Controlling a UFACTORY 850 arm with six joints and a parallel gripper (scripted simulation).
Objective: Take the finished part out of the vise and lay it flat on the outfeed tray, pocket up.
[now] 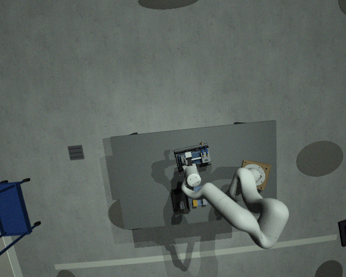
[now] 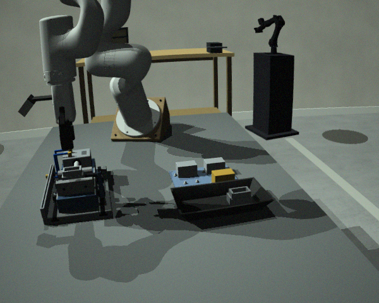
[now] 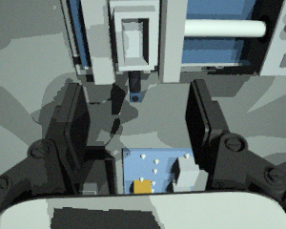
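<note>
My hand is 120 mm above the white screw rod, 80 mm past it and 10 mm to the right of it. From my hand the other things lie so: yellow block (420 mm to the left, 170 mm below, 50 mm ahead); then blue plate (380 mm to the left, 200 mm below).
</note>
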